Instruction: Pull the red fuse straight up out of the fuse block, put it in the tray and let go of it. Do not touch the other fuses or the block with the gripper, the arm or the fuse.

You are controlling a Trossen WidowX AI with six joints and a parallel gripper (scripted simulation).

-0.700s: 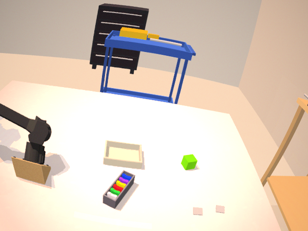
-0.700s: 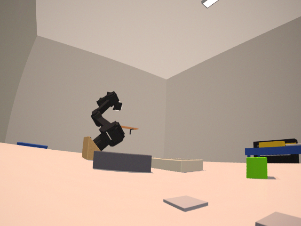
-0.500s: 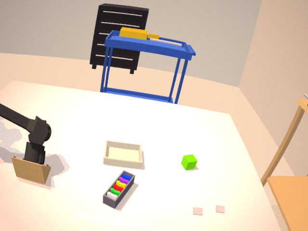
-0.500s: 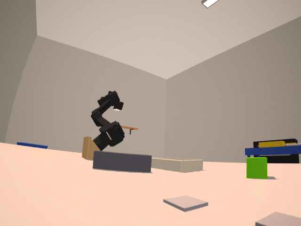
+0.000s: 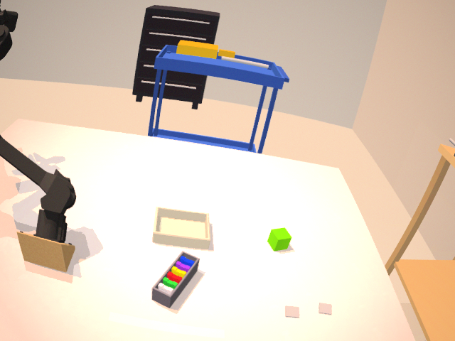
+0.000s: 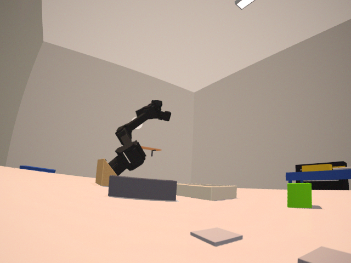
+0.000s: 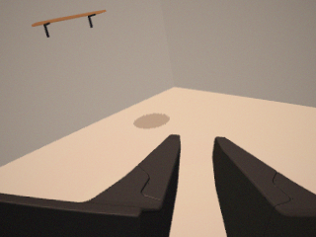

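My gripper tip is 690 mm short of the red fuse, 500 mm to the left of it and 430 mm above it. Also, from my gripper tip: purple fuse 710 mm ahead, 470 mm to the right, 430 mm below; blue fuse 710 mm ahead, 450 mm to the right, 430 mm below; beige tray 710 mm ahead, 450 mm below, 320 mm to the right.
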